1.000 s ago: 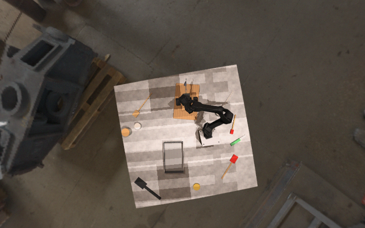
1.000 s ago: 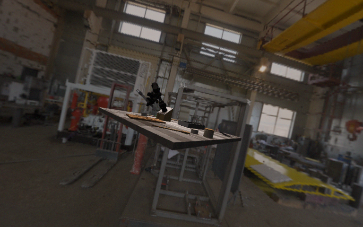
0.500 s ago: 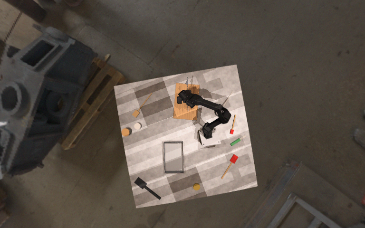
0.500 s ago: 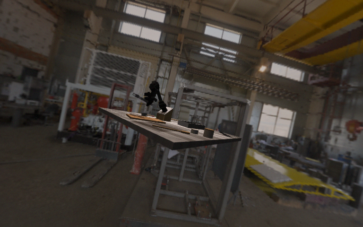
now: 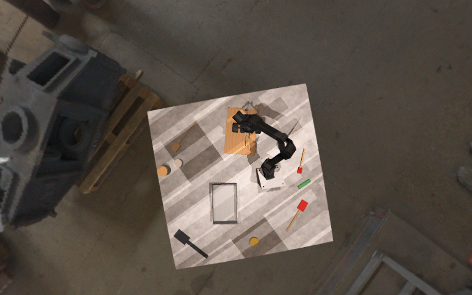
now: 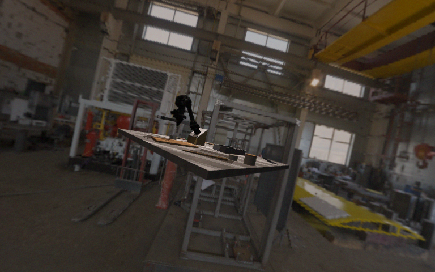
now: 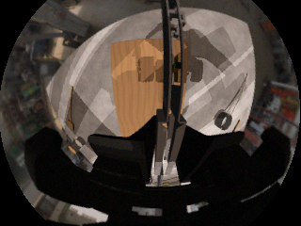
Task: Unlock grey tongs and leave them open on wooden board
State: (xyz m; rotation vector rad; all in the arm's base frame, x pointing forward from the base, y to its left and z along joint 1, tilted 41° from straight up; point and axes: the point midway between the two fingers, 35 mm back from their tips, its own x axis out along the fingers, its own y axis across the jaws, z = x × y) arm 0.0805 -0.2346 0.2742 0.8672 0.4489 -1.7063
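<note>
My gripper tip is now 15 cm above the wooden board, 3 cm short of it and 1 cm to the left of it. The rest, counted from my gripper tip: yellow mark (5 cm to the right, 4 cm above, 2 cm behind); pale disc (57 cm ahead, 14 cm below, 10 cm to the left); roasting tin (49 cm to the left, 30 cm ahead, 13 cm below).
</note>
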